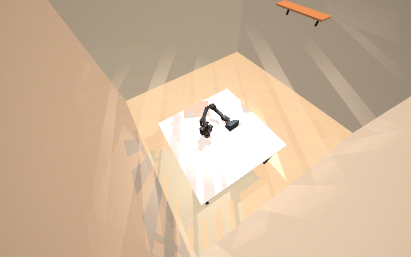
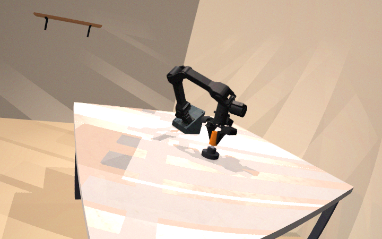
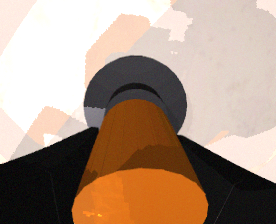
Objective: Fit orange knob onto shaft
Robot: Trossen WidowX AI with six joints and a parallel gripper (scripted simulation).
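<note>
Right now my gripper tip is 3 cm below the orange knob. Also, from my gripper tip: round pedestal: 4 cm below.
</note>
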